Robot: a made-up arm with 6 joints.
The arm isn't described. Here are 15 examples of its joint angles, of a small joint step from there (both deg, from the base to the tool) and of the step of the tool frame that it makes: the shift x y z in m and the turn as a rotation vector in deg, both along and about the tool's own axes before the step.
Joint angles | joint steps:
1: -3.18 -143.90 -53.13 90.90 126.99 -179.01 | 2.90 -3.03 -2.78 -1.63 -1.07 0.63
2: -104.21 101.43 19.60 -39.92 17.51 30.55 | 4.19 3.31 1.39 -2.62 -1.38 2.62
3: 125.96 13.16 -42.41 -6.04 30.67 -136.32 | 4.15 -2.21 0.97 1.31 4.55 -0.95
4: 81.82 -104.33 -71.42 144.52 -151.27 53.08 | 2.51 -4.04 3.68 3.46 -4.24 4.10
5: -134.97 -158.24 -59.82 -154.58 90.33 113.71 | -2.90 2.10 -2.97 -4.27 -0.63 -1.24
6: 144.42 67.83 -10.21 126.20 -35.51 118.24 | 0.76 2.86 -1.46 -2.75 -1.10 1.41
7: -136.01 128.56 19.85 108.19 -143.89 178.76 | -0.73 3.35 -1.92 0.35 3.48 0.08
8: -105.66 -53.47 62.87 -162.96 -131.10 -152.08 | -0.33 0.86 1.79 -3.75 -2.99 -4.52
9: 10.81 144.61 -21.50 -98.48 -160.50 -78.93 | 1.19 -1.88 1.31 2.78 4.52 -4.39
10: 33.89 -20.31 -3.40 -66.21 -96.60 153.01 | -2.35 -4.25 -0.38 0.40 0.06 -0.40
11: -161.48 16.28 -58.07 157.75 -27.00 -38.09 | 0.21 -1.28 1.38 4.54 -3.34 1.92
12: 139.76 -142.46 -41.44 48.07 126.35 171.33 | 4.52 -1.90 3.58 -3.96 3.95 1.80
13: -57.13 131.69 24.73 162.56 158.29 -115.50 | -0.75 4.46 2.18 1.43 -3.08 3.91
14: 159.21 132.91 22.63 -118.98 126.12 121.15 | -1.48 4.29 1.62 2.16 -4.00 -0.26
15: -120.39 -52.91 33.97 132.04 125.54 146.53 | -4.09 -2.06 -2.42 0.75 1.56 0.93
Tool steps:
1: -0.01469 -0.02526 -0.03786 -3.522 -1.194 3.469
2: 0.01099 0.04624 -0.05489 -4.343 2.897 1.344
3: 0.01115 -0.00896 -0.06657 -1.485 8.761 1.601
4: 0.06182 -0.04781 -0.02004 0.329 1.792 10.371
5: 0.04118 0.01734 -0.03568 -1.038 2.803 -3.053
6: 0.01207 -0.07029 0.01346 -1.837 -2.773 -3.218
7: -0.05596 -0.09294 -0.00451 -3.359 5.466 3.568
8: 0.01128 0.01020 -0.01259 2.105 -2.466 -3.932
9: 0.00486 -0.00799 -0.04555 6.036 -4.985 4.550
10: -0.04280 -0.01596 0.06135 -2.081 3.924 -0.383
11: -0.00590 -0.01790 -0.00371 -5.614 2.753 -6.003
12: 0.00478 0.07493 -0.05308 -10.662 7.398 2.666
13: -0.02169 -0.07268 0.01285 -3.080 -0.437 -0.715
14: 0.00786 0.06926 -0.02024 -1.465 -3.478 1.679
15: 0.04190 0.02652 -0.00874 2.275 -0.619 -3.942
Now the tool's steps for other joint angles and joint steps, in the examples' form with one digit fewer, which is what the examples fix.
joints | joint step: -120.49 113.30 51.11 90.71 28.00 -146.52 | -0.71 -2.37 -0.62 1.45 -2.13 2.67
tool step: -0.0263 0.0409 0.0250 -4.20 -2.74 -0.47
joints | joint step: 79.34 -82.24 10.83 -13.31 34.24 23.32 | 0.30 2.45 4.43 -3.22 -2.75 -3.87
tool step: 0.0313 0.0044 -0.0040 7.09 1.32 -1.09
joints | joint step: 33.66 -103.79 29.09 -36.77 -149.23 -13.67 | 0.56 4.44 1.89 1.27 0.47 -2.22
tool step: -0.0094 -0.0347 0.0657 3.88 1.61 0.72
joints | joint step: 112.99 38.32 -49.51 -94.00 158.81 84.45 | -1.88 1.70 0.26 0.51 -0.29 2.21
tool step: -0.0035 0.0114 -0.0081 -4.01 -0.82 0.21
